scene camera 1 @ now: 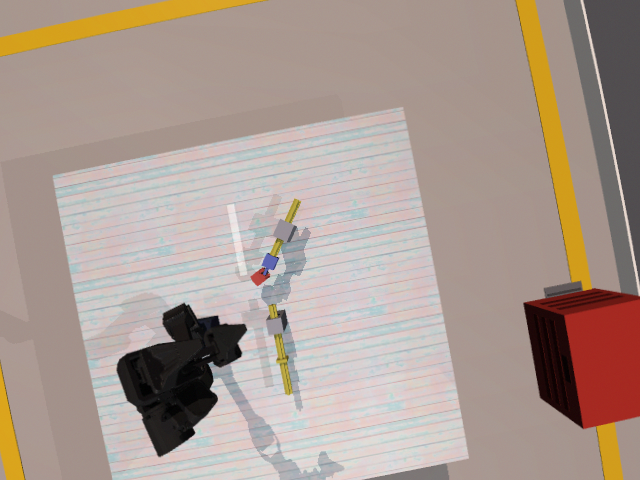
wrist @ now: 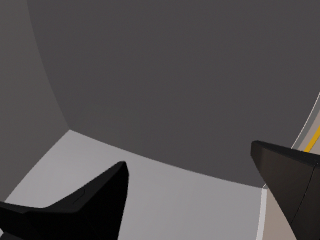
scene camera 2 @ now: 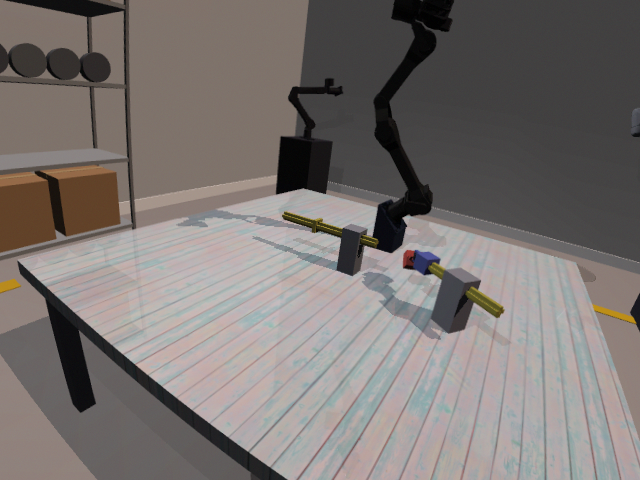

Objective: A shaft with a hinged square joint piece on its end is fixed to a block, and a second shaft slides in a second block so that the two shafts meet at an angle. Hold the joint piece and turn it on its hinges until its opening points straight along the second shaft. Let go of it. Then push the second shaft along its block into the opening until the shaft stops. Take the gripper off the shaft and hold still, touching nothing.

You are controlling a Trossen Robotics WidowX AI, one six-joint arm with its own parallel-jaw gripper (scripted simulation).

Labels:
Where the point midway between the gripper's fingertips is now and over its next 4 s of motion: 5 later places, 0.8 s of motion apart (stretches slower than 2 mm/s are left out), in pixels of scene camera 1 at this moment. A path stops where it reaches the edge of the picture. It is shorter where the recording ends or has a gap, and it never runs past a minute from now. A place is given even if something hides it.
My gripper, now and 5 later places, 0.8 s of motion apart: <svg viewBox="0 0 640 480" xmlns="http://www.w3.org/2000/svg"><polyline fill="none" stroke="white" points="225,333 132,276 58,188 108,152 183,164 237,208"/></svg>

